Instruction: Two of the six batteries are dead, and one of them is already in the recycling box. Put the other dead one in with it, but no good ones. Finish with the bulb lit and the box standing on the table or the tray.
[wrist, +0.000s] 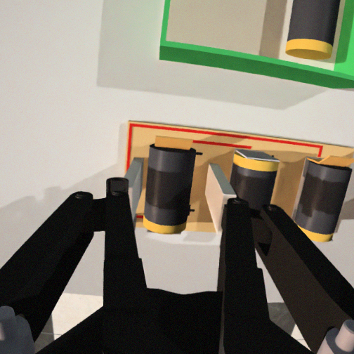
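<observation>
My gripper (174, 175) is partly open, its two pale finger pads standing on either side of the left battery (169, 187) with gaps to it; it holds nothing. That battery is dark with its yellow end toward me and sits in the wooden holder board (134, 165) marked with red lines. A second battery (254, 182) beside the right finger has its yellow end at the far side. A third battery (323, 200) at the right has its yellow end toward me. A green-walled box (225, 59) at the top right holds one battery (311, 30). The bulb does not show.
The box's near wall lies beyond the board, across a strip of pale surface (65, 115). The second battery stands close to the outer side of my right finger. A tiled floor (75, 315) shows past the near edge of the pale surface.
</observation>
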